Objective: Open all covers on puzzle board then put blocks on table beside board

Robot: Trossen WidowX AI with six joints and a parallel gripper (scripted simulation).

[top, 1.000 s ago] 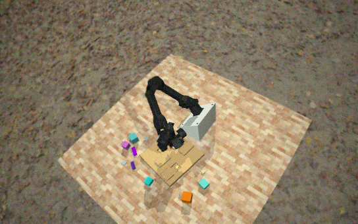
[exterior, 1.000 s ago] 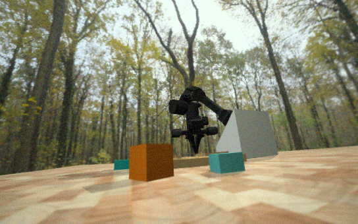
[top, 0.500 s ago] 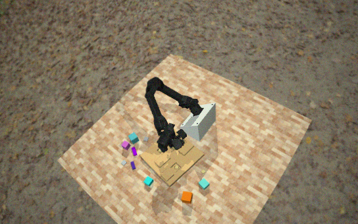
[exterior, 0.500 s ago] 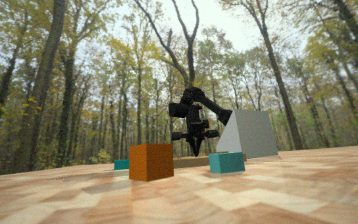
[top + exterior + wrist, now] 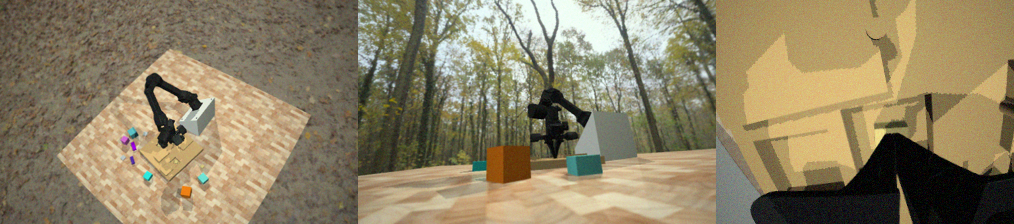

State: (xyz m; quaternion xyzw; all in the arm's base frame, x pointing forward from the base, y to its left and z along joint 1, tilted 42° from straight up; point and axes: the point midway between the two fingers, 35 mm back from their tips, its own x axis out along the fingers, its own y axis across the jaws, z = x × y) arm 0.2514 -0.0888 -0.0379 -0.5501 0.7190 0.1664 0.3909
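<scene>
Now: gripper tip 5 cm short of the tan puzzle board. Round my gripper tip: teal block: 28 cm to the left, 13 cm ahead; then magenta cube: 31 cm to the right, 14 cm ahead; then purple block: 24 cm to the right, 14 cm ahead, 1 cm below.
</scene>
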